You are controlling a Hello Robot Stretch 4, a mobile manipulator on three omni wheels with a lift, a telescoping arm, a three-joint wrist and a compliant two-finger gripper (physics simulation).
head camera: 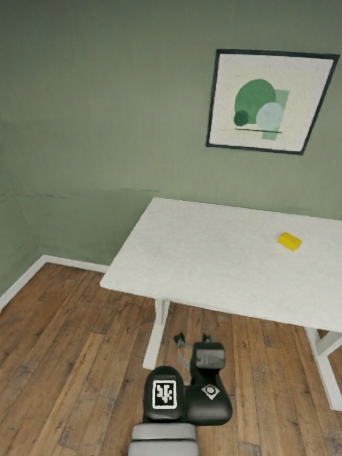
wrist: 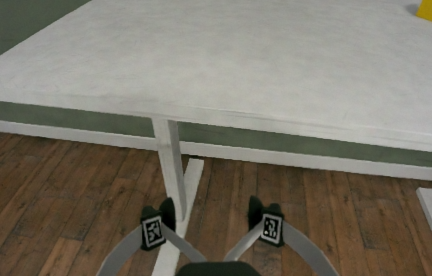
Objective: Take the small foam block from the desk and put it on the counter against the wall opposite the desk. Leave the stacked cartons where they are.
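Places are measured from the robot's base along level axes (x ahead, y left, z up), in centimetres.
Pixels of known places: hand at its tool point: (head camera: 192, 338) (wrist: 211, 217).
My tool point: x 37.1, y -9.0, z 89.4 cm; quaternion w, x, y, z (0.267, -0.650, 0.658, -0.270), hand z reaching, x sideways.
Behind a point stands the place of what it marks.
A small yellow foam block (head camera: 289, 241) {y -59.9, x 78.1, z 96.4 cm} (wrist: 426, 10) {y -58.0, x 81.2, z 94.1 cm} lies on the right part of the white desk (head camera: 210, 250) {y -21.1, x 75.9, z 92.3 cm} (wrist: 215, 60) {y -10.4, x 59.7, z 92.2 cm}; in the wrist view part of it shows at the top right corner. My gripper (head camera: 193, 338) {y -9.0, x 37.1, z 89.4 cm} (wrist: 212, 215) {y -9.0, x 37.1, z 89.4 cm} is open, its fingertips apart with floor and a desk leg showing beyond them. It is in front of the desk's near edge, to the left of the block and well apart from it. The counter and the stacked cartons do not show in these views.
The desk's left leg (head camera: 161, 312) {y 2.7, x 86.4, z 19.8 cm} (wrist: 170, 165) {y 3.5, x 86.5, z 39.8 cm} stands on the wooden floor beyond the gripper, and its right leg (head camera: 325, 365) shows at the right. A green wall with a framed picture (head camera: 212, 100) {y -23.1, x 125.9, z 151.3 cm} is behind the desk. A white baseboard (head camera: 75, 263) {y 96.4, x 150.4, z 3.2 cm} runs along the wall.
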